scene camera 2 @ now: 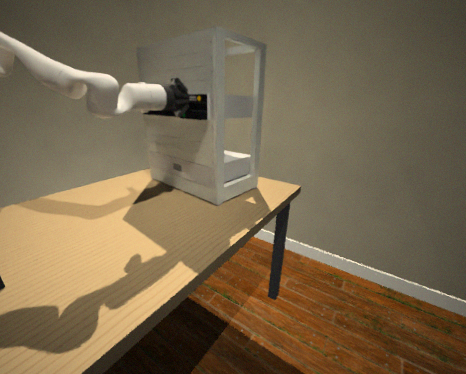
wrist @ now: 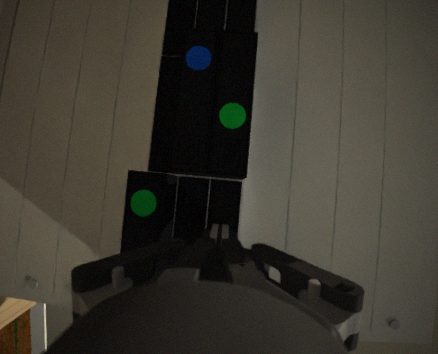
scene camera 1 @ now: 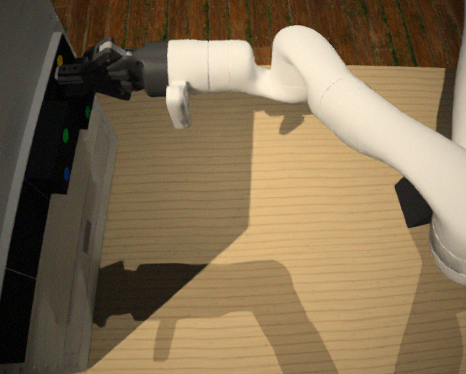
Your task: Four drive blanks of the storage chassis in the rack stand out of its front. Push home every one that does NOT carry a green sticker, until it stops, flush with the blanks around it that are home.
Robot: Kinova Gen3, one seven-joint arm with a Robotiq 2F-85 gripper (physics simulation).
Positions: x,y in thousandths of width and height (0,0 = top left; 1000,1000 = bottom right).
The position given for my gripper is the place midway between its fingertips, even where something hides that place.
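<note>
I can see my gripper (scene camera 1: 121,202), and scene camera 2 gives me the same gripper (scene camera 2: 417,263). From the wrist, too, I find my gripper (wrist: 503,665). There is also a pale rack (scene camera 1: 126,638), and the wrist view shows me that rack (wrist: 732,332) as well.
</note>
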